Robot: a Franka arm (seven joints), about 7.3 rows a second.
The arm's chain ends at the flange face. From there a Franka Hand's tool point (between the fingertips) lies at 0.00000 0.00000 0.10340 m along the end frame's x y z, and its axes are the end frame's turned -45 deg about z.
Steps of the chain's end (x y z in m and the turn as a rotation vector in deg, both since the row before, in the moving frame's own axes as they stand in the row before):
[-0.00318, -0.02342, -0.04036, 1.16, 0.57, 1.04]
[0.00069, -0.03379, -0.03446, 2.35, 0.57, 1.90]
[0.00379, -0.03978, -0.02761, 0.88, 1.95, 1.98]
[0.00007, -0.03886, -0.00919, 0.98, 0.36, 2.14]
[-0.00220, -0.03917, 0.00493, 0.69, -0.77, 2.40]
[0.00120, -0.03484, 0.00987, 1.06, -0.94, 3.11]
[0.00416, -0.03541, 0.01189, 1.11, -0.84, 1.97]
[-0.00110, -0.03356, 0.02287, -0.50, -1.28, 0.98]
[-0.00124, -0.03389, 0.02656, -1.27, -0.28, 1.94]
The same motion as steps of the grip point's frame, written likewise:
[0.01653, -0.01954, -0.04039, 0.42, 1.22, 1.04]
[0.02814, -0.02561, -0.03455, 1.26, 2.06, 1.90]
[0.03439, -0.02402, -0.02768, -0.76, 2.00, 1.98]
[0.02925, -0.02819, -0.00921, 0.44, 0.95, 2.14]
[0.02608, -0.03112, 0.00491, 1.03, -0.06, 2.40]
[0.02571, -0.02633, 0.00984, 1.41, 0.08, 3.11]
[0.02837, -0.02458, 0.01186, 1.38, 0.19, 1.97]
[0.02069, -0.02552, 0.02284, 0.55, -1.26, 0.98]
[0.02109, -0.02361, 0.02653, -0.70, -1.10, 1.94]

